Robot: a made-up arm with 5 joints.
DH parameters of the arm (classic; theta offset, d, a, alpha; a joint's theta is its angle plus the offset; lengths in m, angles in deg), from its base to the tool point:
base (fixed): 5.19 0 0.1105 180
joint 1: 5.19 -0.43 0.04 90
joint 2: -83.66 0 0.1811 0
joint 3: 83.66 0 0.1 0
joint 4: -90 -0.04 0.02 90
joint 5: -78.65 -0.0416 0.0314 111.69
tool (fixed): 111.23 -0.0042 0 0
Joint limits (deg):
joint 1: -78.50..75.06
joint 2: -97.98..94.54
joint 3: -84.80..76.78
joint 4: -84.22..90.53
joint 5: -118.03..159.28
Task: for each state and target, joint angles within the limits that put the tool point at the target. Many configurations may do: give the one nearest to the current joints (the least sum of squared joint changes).
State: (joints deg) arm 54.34 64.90 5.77 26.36 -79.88
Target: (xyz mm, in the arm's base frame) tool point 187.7 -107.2 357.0
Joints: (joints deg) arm 35.57 75.85 42.85 33.44 -89.71
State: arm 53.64 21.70 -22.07 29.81 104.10
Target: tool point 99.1 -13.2 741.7
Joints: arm 56.82 -31.71 -28.94 21.47 106.55
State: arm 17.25 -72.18 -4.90 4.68 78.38
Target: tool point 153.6 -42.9 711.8
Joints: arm 16.92 -33.14 -1.60 11.58 75.31
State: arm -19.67 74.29 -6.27 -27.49 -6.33
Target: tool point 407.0 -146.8 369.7
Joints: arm 15.68 78.16 -24.60 -22.18 -4.34
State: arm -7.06 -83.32 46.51 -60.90 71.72
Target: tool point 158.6 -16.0 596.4
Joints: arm -17.38 -44.70 67.19 -43.78 72.81
